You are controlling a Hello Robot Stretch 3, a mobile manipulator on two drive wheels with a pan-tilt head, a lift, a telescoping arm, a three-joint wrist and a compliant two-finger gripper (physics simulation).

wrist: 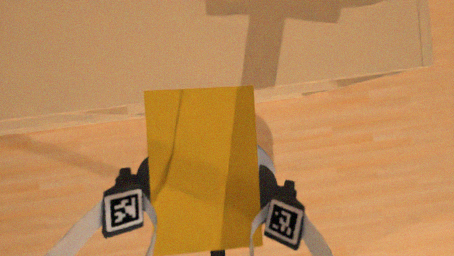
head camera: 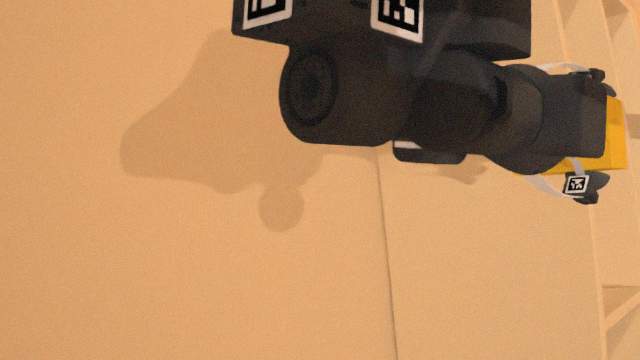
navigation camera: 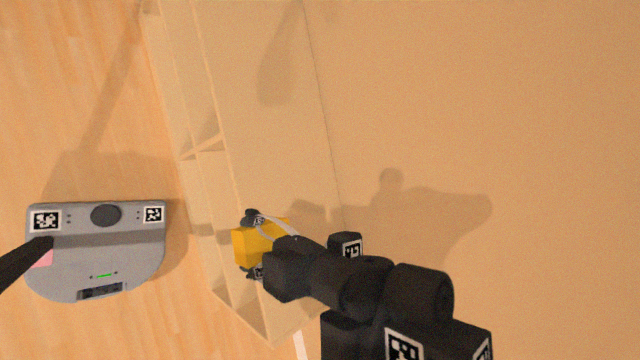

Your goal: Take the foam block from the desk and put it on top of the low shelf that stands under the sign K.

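Where they show: gripper, between the fingertips: (wrist: 208, 178) (navigation camera: 247, 241); robot's base, origin of its link: (navigation camera: 106, 214).
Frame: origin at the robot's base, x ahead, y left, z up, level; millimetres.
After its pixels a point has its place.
The yellow foam block (head camera: 617, 137) {x -21, y -165, z 843 mm} (navigation camera: 247, 245) {x -18, y -171, z 865 mm} (wrist: 202, 150) {x -16, y -221, z 863 mm} is between the two fingers of my gripper (head camera: 599, 132) {x -22, y -193, z 815 mm} (navigation camera: 251, 245) {x -22, y -193, z 815 mm} (wrist: 208, 178) {x -22, y -193, z 815 mm}, which is shut on it. The low shelf (head camera: 475, 260) {x 165, y -428, z 610 mm} (navigation camera: 270, 150) {x 192, y -357, z 610 mm} (wrist: 125, 60) {x 126, y -315, z 610 mm} is pale wood and stands against the wall. In the navigation camera view the block hangs above the shelf's front edge, close to its near end. In the wrist view the shelf's front edge passes behind the block's upper part, and floor shows around the lower part. The sign K and the desk do not show.
A plain tan wall (head camera: 150, 280) {x 184, y -627, z 1042 mm} (navigation camera: 500, 100) {x 248, y -612, z 1111 mm} runs behind the shelf. My grey base (navigation camera: 105, 257) {x -132, y -2, z 160 mm} stands on the wooden floor (navigation camera: 100, 330) {x -423, y 3, z 0 mm} (wrist: 375, 175) {x -740, y -61, z 1 mm}, in front of the shelf's open compartments. A white strip (navigation camera: 300, 345) {x -791, y -848, z 69 mm} shows past the shelf's near end.
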